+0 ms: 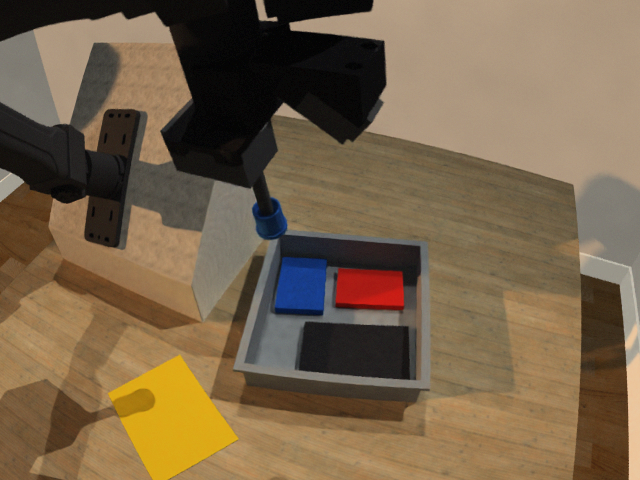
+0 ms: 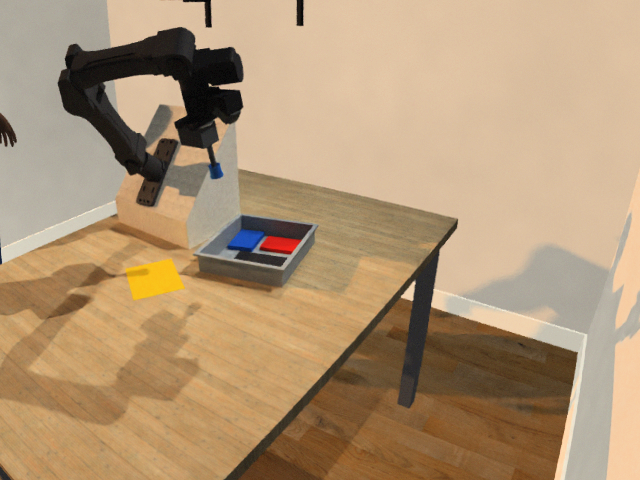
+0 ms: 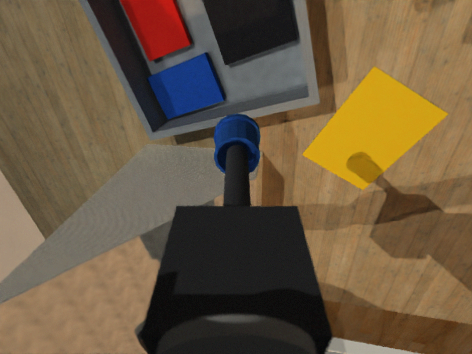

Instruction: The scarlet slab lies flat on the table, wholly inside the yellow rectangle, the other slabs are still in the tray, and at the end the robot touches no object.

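Places are measured from the arm's base along level axes (x ahead, y left, z up), in centimetres.
Where they show: hand, its tool point: point(image 1: 271, 227) point(image 2: 216, 175) point(image 3: 237, 135); arm's base, origin of its link: point(image 1: 112, 176) point(image 2: 157, 172).
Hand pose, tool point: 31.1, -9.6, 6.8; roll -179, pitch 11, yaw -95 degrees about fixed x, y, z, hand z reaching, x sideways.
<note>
Things, the pixels of their centre, and the offset from my tool point, as dx, dy, dz. "spot": a spot on its surface instead. Level surfaces: height alone.
- scarlet slab, middle of its body: point(image 1: 370, 288) point(image 3: 153, 14) point(image 2: 281, 245) +6.7, +14.8, -21.7
- grey tray, middle of its body: point(image 1: 341, 312) point(image 3: 201, 30) point(image 2: 259, 247) +4.5, +8.2, -20.0
- blue slab, middle of its body: point(image 1: 301, 284) point(image 3: 185, 88) point(image 2: 246, 240) -2.7, +12.3, -21.7
- larger black slab, middle of its body: point(image 1: 355, 355) point(image 2: 259, 265) +8.1, +3.1, -21.7
- yellow rectangle, a spot on its surface: point(image 1: 180, 413) point(image 2: 160, 277) spot: -9.3, -12.5, -22.5
- wooden table, height of its surface: dz -22.5
The scarlet slab point(image 1: 369, 289) point(image 2: 280, 244) point(image 3: 159, 27) lies flat in the grey tray point(image 1: 423, 310) point(image 2: 242, 271) point(image 3: 311, 65). A blue slab point(image 1: 300, 286) point(image 2: 246, 240) point(image 3: 187, 87) lies beside it, and a larger black slab point(image 1: 355, 349) point(image 2: 261, 257) point(image 3: 255, 27) lies in the tray too. The yellow rectangle point(image 1: 180, 413) point(image 2: 157, 281) point(image 3: 385, 120) lies on the table with a shadow over one part and no slab on it. My suction gripper point(image 1: 271, 235) point(image 2: 216, 176) point(image 3: 237, 122) is open, holds nothing and hangs above the level of the tray, toward the blue slab's side.
The wooden table point(image 1: 491, 232) point(image 2: 320, 330) point(image 3: 280, 280) carries the tray. A wooden block point(image 1: 155, 263) point(image 2: 155, 227) point(image 3: 90, 295) with a sloping face bears the arm's base and stands close beside the tray. The tray's raised walls surround the slabs.
</note>
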